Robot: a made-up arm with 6 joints. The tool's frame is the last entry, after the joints.
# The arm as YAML. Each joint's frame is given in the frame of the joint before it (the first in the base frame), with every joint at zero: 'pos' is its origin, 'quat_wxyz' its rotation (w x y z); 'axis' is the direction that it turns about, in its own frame. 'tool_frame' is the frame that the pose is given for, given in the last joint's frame.
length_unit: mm
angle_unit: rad
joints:
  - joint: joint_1
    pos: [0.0, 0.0, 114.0]
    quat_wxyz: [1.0, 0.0, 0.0, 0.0]
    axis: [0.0, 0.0, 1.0]
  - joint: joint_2
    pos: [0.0, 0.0, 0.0]
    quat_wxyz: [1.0, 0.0, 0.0, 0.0]
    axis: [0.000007, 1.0, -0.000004]
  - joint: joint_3
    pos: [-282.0, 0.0, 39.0]
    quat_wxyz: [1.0, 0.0, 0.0, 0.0]
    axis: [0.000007, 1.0, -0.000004]
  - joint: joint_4
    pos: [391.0, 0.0, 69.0]
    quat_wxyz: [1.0, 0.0, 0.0, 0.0]
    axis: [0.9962, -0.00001, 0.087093]
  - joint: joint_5
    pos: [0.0, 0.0, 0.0]
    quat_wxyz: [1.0, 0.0, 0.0, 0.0]
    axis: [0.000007, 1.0, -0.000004]
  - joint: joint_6
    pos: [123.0, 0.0, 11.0]
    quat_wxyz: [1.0, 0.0, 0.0, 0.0]
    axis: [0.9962, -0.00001, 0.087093]
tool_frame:
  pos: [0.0, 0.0, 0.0]
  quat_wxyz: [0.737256, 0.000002, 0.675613, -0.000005]
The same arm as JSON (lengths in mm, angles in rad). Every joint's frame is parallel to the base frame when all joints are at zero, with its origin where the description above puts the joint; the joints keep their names.
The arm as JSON. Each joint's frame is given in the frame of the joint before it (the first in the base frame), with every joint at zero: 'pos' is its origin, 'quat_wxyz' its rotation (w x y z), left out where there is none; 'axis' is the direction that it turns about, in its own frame. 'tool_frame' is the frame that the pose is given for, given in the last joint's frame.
{"length_unit": "mm", "angle_unit": "rad", "joints": [
  {"joint": "joint_1", "pos": [0.0, 0.0, 114.0], "axis": "+z"},
  {"joint": "joint_2", "pos": [0.0, 0.0, 0.0], "axis": "+y"},
  {"joint": "joint_3", "pos": [-282.0, 0.0, 39.0], "axis": "+y"},
  {"joint": "joint_4", "pos": [391.0, 0.0, 69.0], "axis": [0.9962, 0.0, 0.0871]},
  {"joint": "joint_5", "pos": [0.0, 0.0, 0.0], "axis": "+y"},
  {"joint": "joint_6", "pos": [123.0, 0.0, 11.0], "axis": [0.9962, 0.0, 0.0871]}
], "tool_frame": {"pos": [0.0, 0.0, 0.0], "quat_wxyz": [0.737256, 0.000002, 0.675613, -0.000005]}}

